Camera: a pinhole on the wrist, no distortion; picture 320 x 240 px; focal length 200.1 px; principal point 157.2 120.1 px. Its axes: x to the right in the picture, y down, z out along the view. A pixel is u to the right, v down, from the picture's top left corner.
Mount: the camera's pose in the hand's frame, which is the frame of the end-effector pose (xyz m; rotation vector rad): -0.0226 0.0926 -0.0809 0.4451 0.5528 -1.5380
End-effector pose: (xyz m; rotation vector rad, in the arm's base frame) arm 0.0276 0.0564 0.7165 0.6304 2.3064 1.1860
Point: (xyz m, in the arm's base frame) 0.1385 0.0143 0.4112
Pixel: 211.9 97.5
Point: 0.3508 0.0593 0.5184
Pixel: 129.9 13.9
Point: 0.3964 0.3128 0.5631
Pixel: 20.7 63.2
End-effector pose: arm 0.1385 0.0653 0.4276 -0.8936 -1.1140 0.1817
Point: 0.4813 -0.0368 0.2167
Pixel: behind the camera
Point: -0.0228 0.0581 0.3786
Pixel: 131.9 26.7
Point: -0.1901 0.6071 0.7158
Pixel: 25.0 226.5
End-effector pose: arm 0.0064 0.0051 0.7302 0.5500 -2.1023 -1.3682
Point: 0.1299 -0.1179 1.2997
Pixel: behind the camera
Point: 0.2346 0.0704 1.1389
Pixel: behind the camera
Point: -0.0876 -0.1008 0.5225
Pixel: 270.8 185.9
